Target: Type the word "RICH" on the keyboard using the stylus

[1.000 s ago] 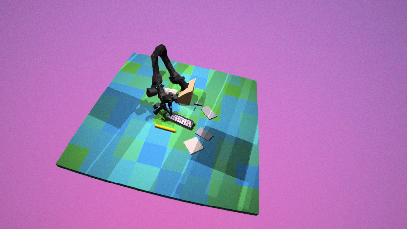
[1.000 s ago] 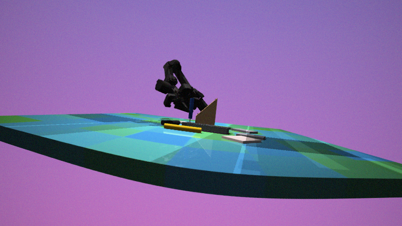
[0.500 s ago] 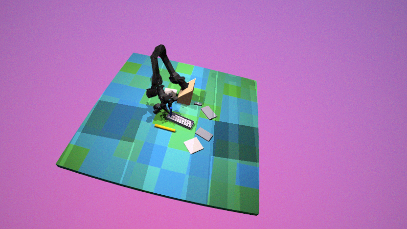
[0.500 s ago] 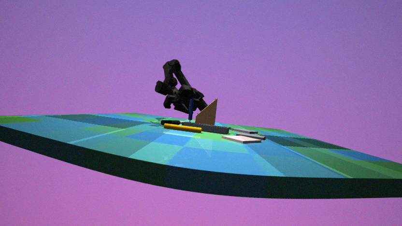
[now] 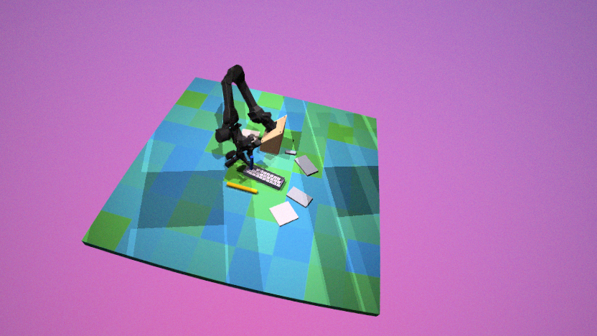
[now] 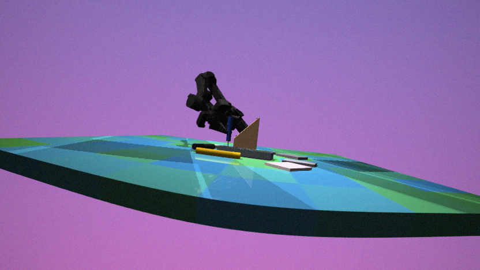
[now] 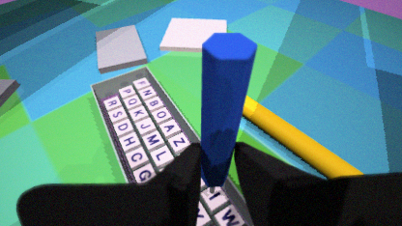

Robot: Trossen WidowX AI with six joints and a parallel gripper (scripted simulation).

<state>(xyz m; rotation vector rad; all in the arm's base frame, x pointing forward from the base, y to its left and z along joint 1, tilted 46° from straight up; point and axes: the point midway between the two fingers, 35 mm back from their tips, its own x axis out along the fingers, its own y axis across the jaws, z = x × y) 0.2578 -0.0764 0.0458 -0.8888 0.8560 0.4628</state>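
My gripper tip is 90 mm short of the yellow bar, 30 mm to the left of it and 70 mm above it. From my gripper tip the other things lie so: stylus: 20 mm below.
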